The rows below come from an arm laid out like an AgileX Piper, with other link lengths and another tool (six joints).
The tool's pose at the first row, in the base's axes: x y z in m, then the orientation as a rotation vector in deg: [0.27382, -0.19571, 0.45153, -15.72, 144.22, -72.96]
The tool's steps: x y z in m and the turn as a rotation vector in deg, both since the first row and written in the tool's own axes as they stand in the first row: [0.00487, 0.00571, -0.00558, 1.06, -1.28, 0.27]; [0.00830, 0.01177, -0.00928, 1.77, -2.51, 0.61]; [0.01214, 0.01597, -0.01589, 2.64, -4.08, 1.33]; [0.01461, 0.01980, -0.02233, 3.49, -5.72, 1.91]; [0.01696, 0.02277, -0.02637, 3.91, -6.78, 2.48]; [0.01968, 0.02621, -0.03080, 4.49, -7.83, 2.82]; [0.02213, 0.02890, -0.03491, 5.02, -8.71, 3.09]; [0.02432, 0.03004, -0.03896, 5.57, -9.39, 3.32]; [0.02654, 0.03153, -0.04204, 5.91, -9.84, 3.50]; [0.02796, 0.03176, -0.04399, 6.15, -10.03, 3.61]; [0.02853, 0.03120, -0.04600, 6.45, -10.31, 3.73]
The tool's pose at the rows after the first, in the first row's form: [0.26711, -0.18965, 0.44914, -15.86, 142.36, -73.57]; [0.26240, -0.18436, 0.44567, -15.95, 140.77, -73.74]; [0.25634, -0.17810, 0.44527, -15.71, 138.73, -73.79]; [0.25163, -0.17177, 0.44531, -15.70, 136.67, -73.81]; [0.24791, -0.16771, 0.44474, -15.47, 135.40, -73.60]; [0.24369, -0.16319, 0.44393, -15.48, 134.06, -73.65]; [0.23986, -0.15927, 0.44360, -15.51, 132.91, -73.75]; [0.23635, -0.15623, 0.44454, -15.46, 131.92, -73.97]; [0.23313, -0.15372, 0.44465, -15.41, 131.28, -74.08]; [0.23111, -0.15255, 0.44529, -15.32, 130.93, -74.22]; [0.22988, -0.15155, 0.44676, -15.26, 130.47, -74.38]
